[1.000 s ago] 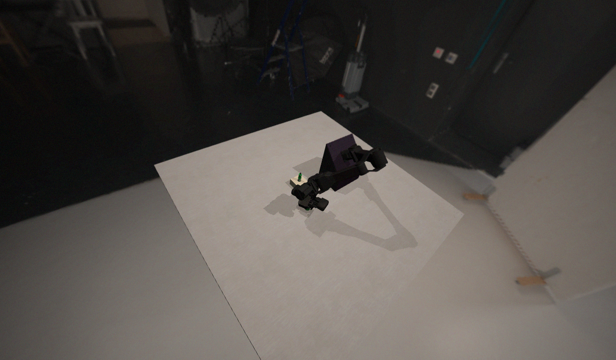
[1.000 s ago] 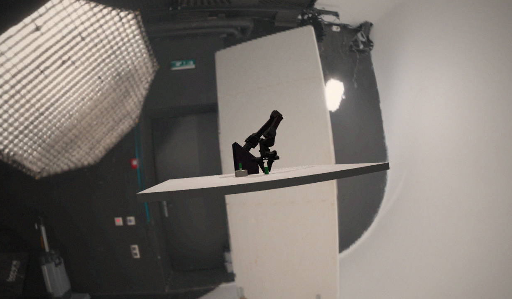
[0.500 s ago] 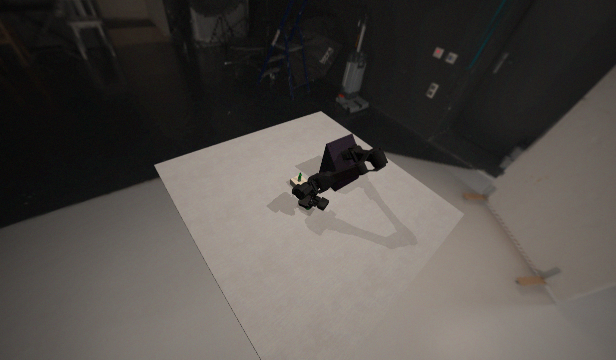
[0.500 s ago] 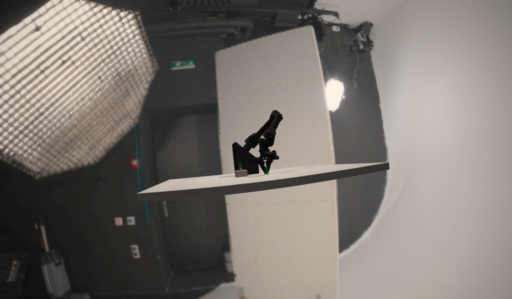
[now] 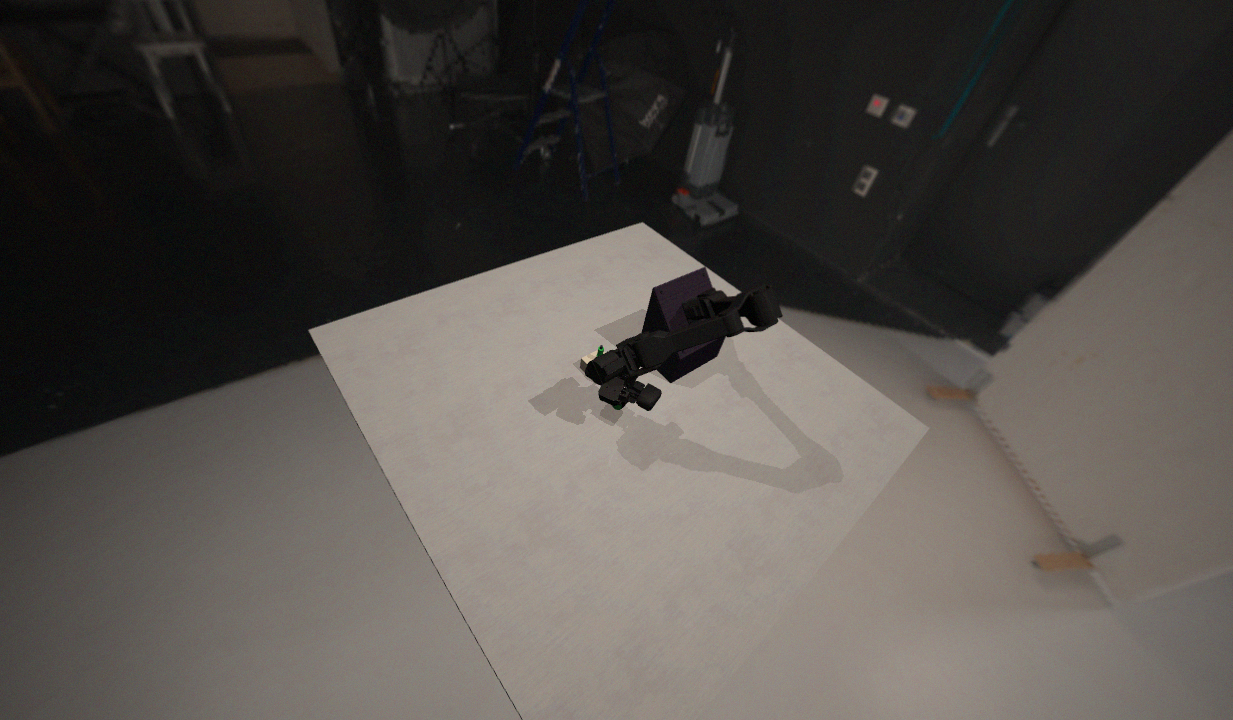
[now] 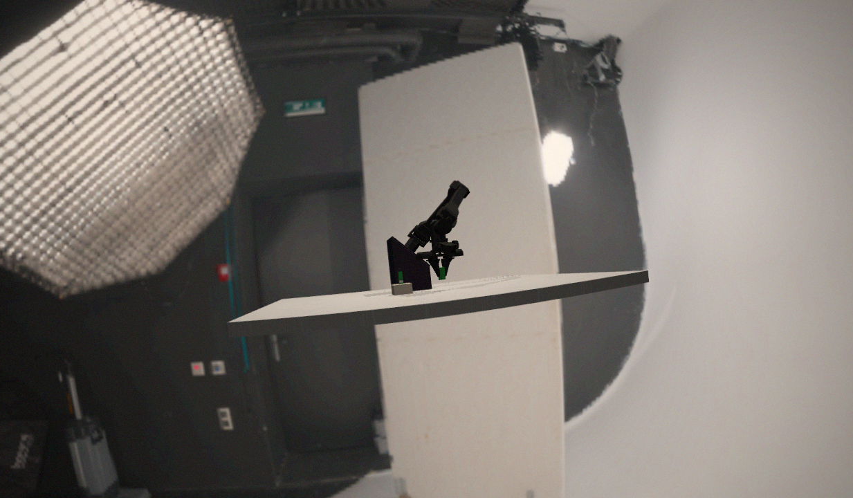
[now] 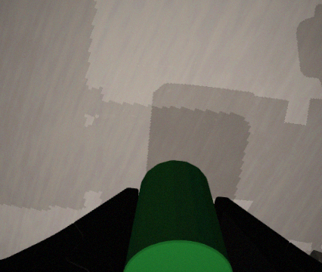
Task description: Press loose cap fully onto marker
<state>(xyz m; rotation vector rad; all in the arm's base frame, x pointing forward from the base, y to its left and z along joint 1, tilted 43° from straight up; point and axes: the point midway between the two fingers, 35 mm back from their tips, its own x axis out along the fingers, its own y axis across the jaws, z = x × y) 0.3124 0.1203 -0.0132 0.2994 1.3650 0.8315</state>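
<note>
The beige holder block lies 15 cm to the right of my gripper tip, 6 cm behind it and 3 cm below it. Round my gripper tip: green cap 1 cm above.
</note>
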